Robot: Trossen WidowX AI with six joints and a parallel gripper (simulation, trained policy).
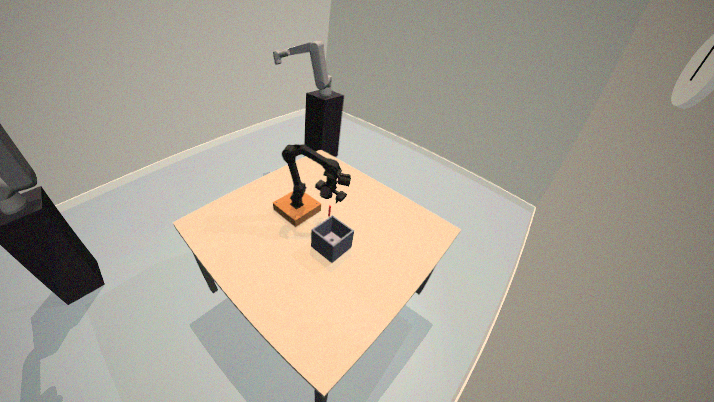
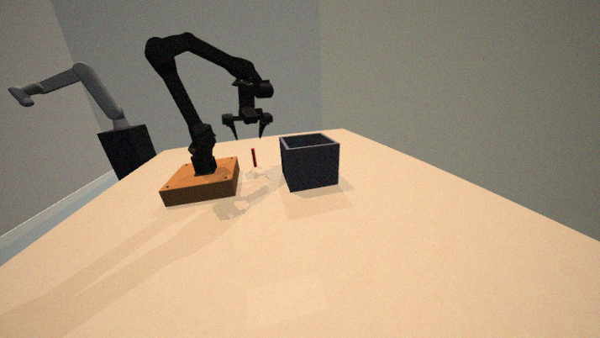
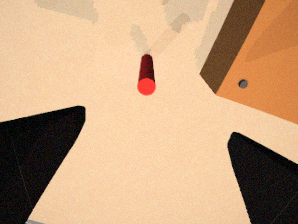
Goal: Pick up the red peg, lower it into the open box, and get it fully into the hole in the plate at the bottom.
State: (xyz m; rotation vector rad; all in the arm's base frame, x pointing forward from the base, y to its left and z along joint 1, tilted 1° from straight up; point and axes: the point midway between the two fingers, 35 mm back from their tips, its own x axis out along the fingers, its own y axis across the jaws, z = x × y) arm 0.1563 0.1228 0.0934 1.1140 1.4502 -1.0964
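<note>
My gripper tip is 8 cm above the red peg, 1 cm to the left of it and 1 cm short of it. Also, from my gripper tip: plate (19 cm ahead, 18 cm to the right, 7 cm below).
</note>
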